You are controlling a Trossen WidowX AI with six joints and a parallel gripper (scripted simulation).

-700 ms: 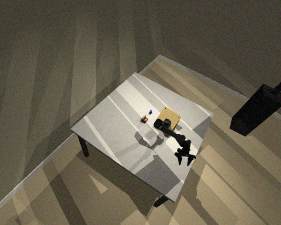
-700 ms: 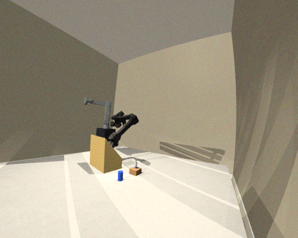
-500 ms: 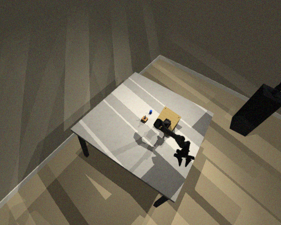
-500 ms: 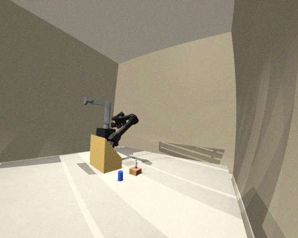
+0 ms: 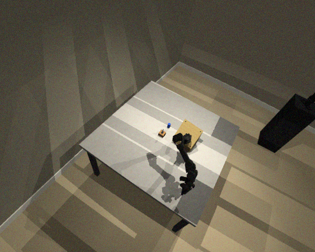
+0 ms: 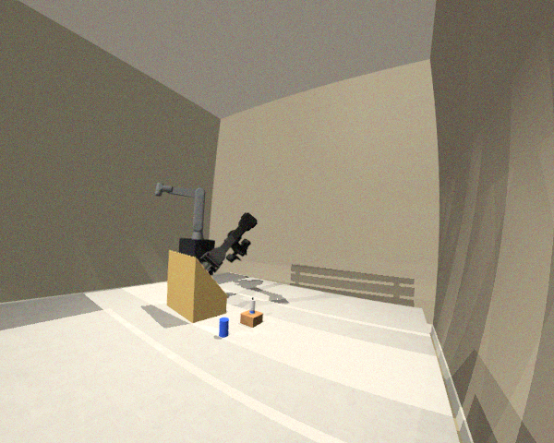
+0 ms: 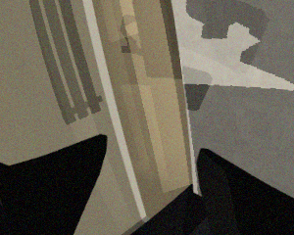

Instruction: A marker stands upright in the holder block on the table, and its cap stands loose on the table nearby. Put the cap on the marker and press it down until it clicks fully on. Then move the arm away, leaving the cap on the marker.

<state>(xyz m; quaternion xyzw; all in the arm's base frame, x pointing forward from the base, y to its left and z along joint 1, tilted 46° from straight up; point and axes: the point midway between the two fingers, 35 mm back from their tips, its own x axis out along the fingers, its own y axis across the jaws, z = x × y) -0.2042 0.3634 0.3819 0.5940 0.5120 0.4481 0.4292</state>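
My gripper tip is 66 cm to the left of the blue cap, 45 cm short of it and 12 cm above it. The rest, counted from my gripper tip: brown holder block: 52 cm to the right, 46 cm ahead, 13 cm below.
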